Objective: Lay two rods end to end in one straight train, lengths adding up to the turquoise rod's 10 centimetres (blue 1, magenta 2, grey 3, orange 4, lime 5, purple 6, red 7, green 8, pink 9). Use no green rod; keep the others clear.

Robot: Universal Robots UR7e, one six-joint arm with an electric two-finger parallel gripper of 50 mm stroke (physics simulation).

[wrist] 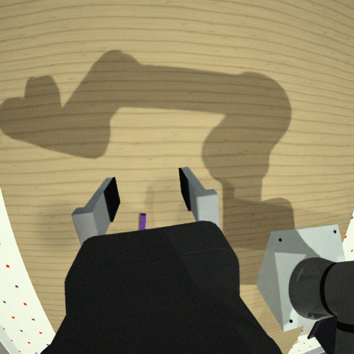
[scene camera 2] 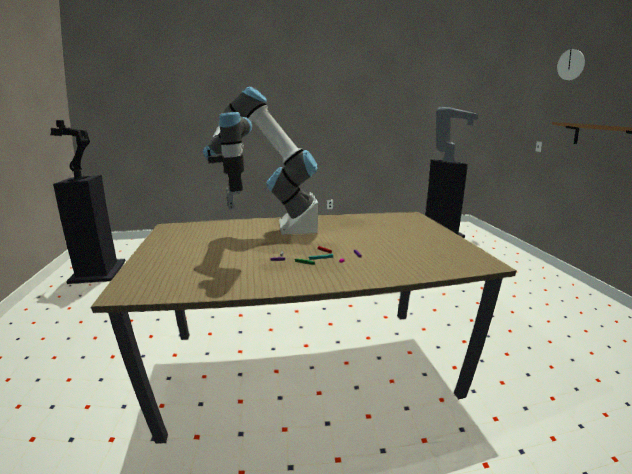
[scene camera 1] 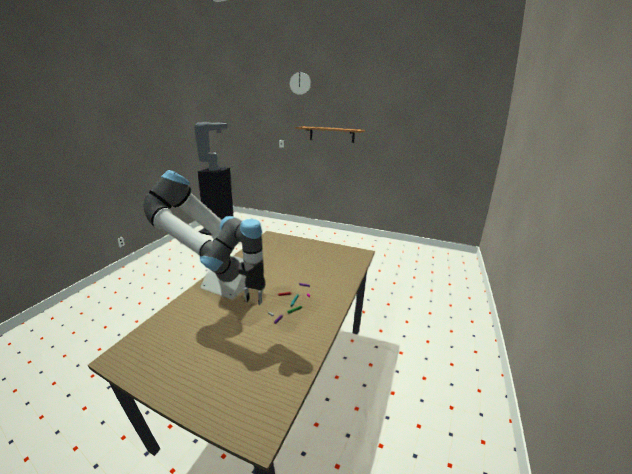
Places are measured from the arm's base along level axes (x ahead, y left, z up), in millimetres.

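Pixels of known places: gripper, fingertip midpoint: (scene camera 2: 231,206) (scene camera 1: 254,301); arm's base at its link origin: (scene camera 2: 302,208) (scene camera 1: 228,269).
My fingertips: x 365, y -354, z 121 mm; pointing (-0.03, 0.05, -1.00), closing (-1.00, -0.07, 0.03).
Observation:
For each thing: its top centre in the pictures, then the offset to it from my fingertips. Level surfaces: height alone.
- turquoise rod at its top centre: (scene camera 2: 321,255) (scene camera 1: 294,299) 214 mm down, 40 mm ahead, 344 mm left
- red rod at its top centre: (scene camera 2: 324,248) (scene camera 1: 284,293) 214 mm down, 32 mm back, 379 mm left
- green rod at its top centre: (scene camera 2: 304,260) (scene camera 1: 294,308) 214 mm down, 71 mm ahead, 270 mm left
- small magenta rod at its top centre: (scene camera 2: 341,259) (scene camera 1: 308,294) 214 mm down, 95 mm ahead, 414 mm left
- second purple rod at its top centre: (scene camera 2: 277,257) (scene camera 1: 278,318) 214 mm down, 23 mm ahead, 170 mm left
- short grey rod at its top centre: (scene camera 2: 281,252) (scene camera 1: 270,313) 214 mm down, 28 mm back, 194 mm left
- wooden table at its surface level: 225 mm down
My gripper (scene camera 1: 253,302) (scene camera 2: 230,206) (wrist: 148,185) is open and empty, pointing down high above the table. The turquoise rod (scene camera 1: 294,300) (scene camera 2: 321,257) lies amid the loose rods. The red rod (scene camera 1: 284,293) (scene camera 2: 324,249) lies on its robot side, and the green rod (scene camera 1: 294,309) (scene camera 2: 304,261) lies apart from it. A small magenta rod (scene camera 1: 308,295) (scene camera 2: 342,260) and one purple rod (scene camera 1: 304,284) (scene camera 2: 357,253) lie farther back in scene view 1. A second purple rod (scene camera 1: 278,319) (scene camera 2: 277,259) lies near the short grey rod (scene camera 1: 271,314) (scene camera 2: 281,253). In the wrist view a purple rod (wrist: 143,221) is partly hidden by the gripper body.
The wooden table (scene camera 1: 204,387) (scene camera 2: 408,239) (wrist: 165,30) carries the rods and the white robot base (scene camera 1: 222,286) (scene camera 2: 303,222) (wrist: 280,260). The arm's shadow crosses the table. Black pedestals (scene camera 1: 216,193) (scene camera 2: 84,224) with other arms stand beyond the table.

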